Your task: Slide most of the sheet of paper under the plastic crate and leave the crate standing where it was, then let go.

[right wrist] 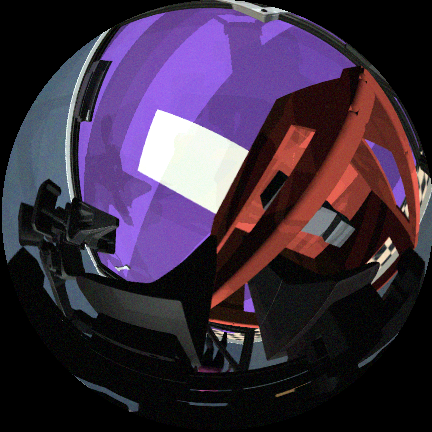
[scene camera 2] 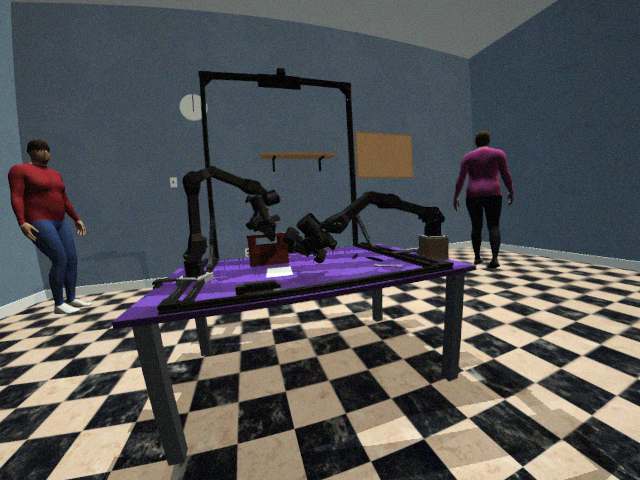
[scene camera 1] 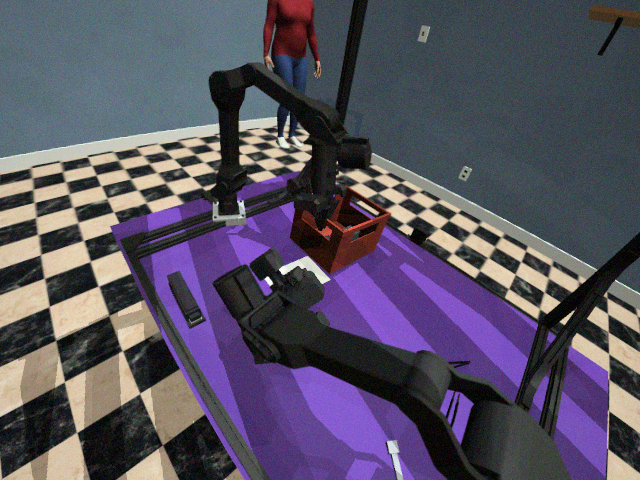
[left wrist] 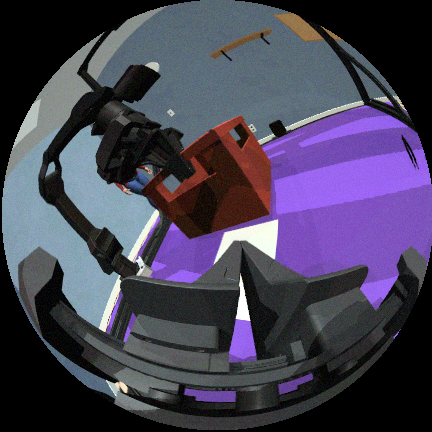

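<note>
The red plastic crate (scene camera 1: 349,238) (scene camera 2: 268,250) (left wrist: 233,181) (right wrist: 322,160) is tilted, with its near side raised off the purple table (scene camera 1: 413,305). My right gripper (scene camera 1: 320,220) (scene camera 2: 265,228) (left wrist: 191,174) (right wrist: 228,241) is shut on the crate's wall at the rim. The white sheet of paper (scene camera 1: 308,268) (scene camera 2: 279,271) (left wrist: 257,235) (right wrist: 189,160) lies flat in front of the crate, its far edge at the raised side. My left gripper (scene camera 1: 291,276) (scene camera 2: 318,254) (left wrist: 238,245) (right wrist: 117,221) is shut and empty, with its tips over the paper's near part.
A black flat bar (scene camera 1: 186,297) (scene camera 2: 257,287) (right wrist: 93,88) lies near the table's left edge. A small white tool (scene camera 1: 394,452) lies at the near end. Black frame rails (scene camera 1: 175,333) run along the table edges. A person (scene camera 1: 291,48) (scene camera 2: 484,190) stands beyond the table.
</note>
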